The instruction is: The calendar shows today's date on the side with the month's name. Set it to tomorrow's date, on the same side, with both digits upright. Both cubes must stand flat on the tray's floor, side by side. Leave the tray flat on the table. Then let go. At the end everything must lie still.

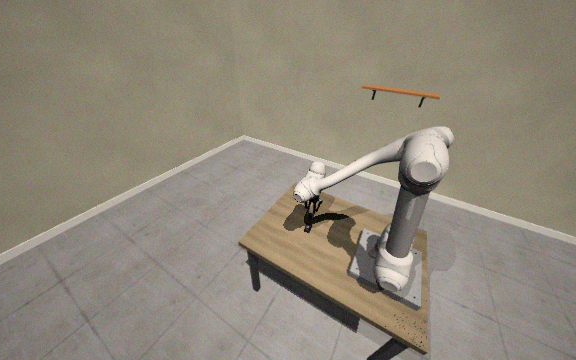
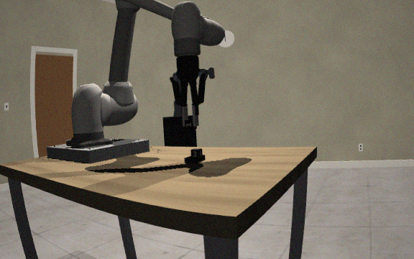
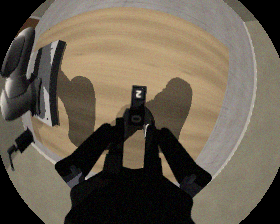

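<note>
Now: the dark calendar tray 1 cm behind my hand, 2 cm to the left of it and 14 cm below it. From my hand the other things lie so: dark cube: 3 cm below.
</note>
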